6 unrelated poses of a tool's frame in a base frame.
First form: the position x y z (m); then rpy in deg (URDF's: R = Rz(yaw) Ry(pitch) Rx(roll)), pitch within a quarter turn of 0, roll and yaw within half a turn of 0.
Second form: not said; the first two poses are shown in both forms.
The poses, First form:
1: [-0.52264, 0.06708, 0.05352, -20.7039, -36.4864, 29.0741]
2: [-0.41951, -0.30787, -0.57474, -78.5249, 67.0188, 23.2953]
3: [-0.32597, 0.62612, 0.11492, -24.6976, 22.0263, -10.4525]
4: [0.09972, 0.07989, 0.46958, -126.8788, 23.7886, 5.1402]
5: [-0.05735, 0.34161, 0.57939, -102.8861, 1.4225, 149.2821]
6: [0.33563, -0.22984, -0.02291, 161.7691, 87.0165, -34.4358]
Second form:
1: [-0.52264, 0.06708, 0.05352, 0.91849, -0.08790, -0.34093, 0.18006]
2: [-0.41951, -0.30787, -0.57474, 0.56174, -0.60312, 0.31211, 0.47253]
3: [-0.32597, 0.62612, 0.11492, 0.95861, -0.19205, 0.20496, -0.04666]
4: [0.09972, 0.07989, 0.46958, 0.42884, -0.87851, 0.05282, 0.20379]
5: [-0.05735, 0.34161, 0.57939, 0.15572, -0.21457, -0.75195, 0.60356]
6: [0.33563, -0.22984, -0.02291, 0.09146, -0.71631, 0.10779, 0.68331]
